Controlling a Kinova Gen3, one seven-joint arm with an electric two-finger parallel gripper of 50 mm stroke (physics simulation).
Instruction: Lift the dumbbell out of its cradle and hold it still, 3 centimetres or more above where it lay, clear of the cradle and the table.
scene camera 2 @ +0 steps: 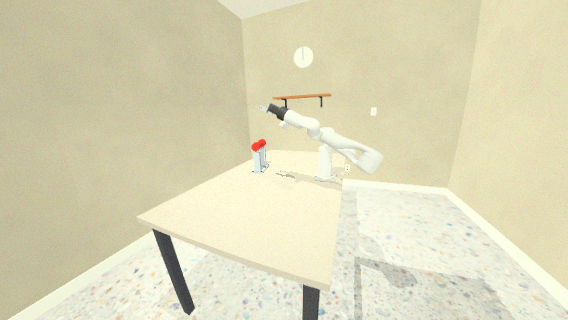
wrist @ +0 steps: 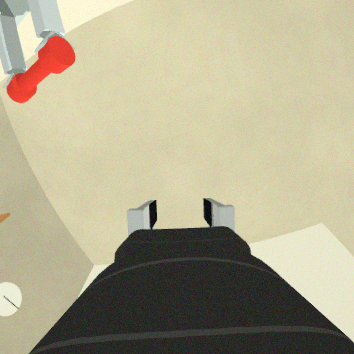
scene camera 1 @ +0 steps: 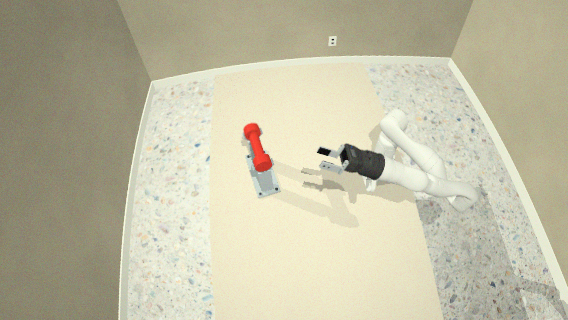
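Where they show: gripper, between the fingertips: (scene camera 2: 261, 108) (wrist: 179, 208) (scene camera 1: 319, 156); arm's base, origin of its link: (scene camera 2: 324, 174).
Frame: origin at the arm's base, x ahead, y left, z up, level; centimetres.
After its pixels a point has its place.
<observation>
A red dumbbell (scene camera 1: 257, 146) {x 53.3, y 0.1, z 21.1 cm} (scene camera 2: 259, 145) {x 48.4, y 6.5, z 20.3 cm} (wrist: 39, 71) {x 51.5, y 1.2, z 20.5 cm} lies across the tops of the posts of a pale grey cradle (scene camera 1: 268, 186) {x 50.9, y 7.6, z 2.7 cm} (scene camera 2: 257, 161) {x 50.7, y 7.5, z 7.7 cm} (wrist: 47, 17) {x 50.2, y 7.4, z 11.9 cm}. The cradle stands upright on the table, its base plate flat on the top. My gripper (scene camera 1: 323, 158) {x 34.3, y 23.2, z 47.0 cm} (scene camera 2: 261, 108) {x 34.3, y 23.2, z 47.0 cm} (wrist: 179, 208) {x 34.3, y 23.2, z 47.0 cm} is open and empty. In the first scene view it is to the right of the dumbbell, apart from it, with its fingers pointing left. In the second scene view it is higher than the dumbbell. In the wrist view the dumbbell is at the top left, well away from the fingers.
The table (scene camera 1: 320, 260) {x 32.4, y 40.6, z -1.4 cm} (scene camera 2: 240, 225) {x 22.3, y 67.1, z -1.3 cm} bears the cradle and the arm's base (scene camera 2: 325, 162) {x -1.2, y 3.9, z 10.3 cm}. A wooden wall shelf (scene camera 2: 302, 96) and a round clock (scene camera 2: 303, 57) are on the wall behind the arm. The arm's shadow falls on the table between base and cradle.
</observation>
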